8 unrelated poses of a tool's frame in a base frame.
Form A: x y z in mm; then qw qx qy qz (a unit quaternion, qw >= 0).
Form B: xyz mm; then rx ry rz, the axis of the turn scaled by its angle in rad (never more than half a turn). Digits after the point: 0 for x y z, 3 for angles.
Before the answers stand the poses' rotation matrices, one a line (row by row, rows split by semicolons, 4 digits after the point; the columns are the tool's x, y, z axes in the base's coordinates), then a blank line. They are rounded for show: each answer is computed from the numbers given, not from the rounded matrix.
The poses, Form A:
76, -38, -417, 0.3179, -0.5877, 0.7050, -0.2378
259, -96, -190, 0.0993, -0.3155, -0.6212, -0.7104
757, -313, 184, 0.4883, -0.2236, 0.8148, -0.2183
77, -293, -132, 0.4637, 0.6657, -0.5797, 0.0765
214, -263, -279, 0.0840, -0.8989, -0.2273, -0.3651
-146, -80, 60, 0.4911, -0.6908, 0.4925, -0.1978
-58, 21, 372, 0.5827, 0.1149, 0.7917, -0.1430
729, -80, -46, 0.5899, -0.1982, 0.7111, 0.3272
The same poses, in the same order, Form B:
-0.1071 -0.6774 0.7277; -0.9798 0.1961 0.0384; -0.1687 -0.7089 -0.6848
-0.7812 0.5331 0.3249; 0.2509 -0.2085 0.9453; 0.5717 0.8200 0.0291
-0.4231 -0.1512 0.8934; -0.5776 0.8047 -0.1374; -0.6981 -0.5741 -0.4278
0.3162 -0.8427 -0.4357; -0.7008 0.1021 -0.7060; 0.6394 0.5286 -0.5583
0.6301 0.4700 0.6182; 0.3473 -0.8826 0.3170; 0.6945 0.0150 -0.7193
0.4367 -0.4861 0.7570; -0.8747 -0.0326 0.4836; -0.2104 -0.8733 -0.4394
-0.2945 0.3486 0.8898; 0.0153 0.9327 -0.3603; -0.9555 -0.0925 -0.2800
-0.2255 -0.6679 0.7093; 0.1042 0.7073 0.6992; -0.9687 0.2315 -0.0899

76, -38, -417, -1.546, 1.855, -0.626
259, -96, -190, -0.933, -1.837, -2.101
757, -313, 184, -0.544, 1.981, -0.531
77, -293, -132, 1.636, -1.425, 0.188
214, -263, -279, -2.682, -0.678, -1.089
-146, -80, 60, -1.677, 1.196, -0.480
-58, 21, 372, 0.268, 1.849, -0.334
729, -80, -46, -0.461, 1.655, 0.762

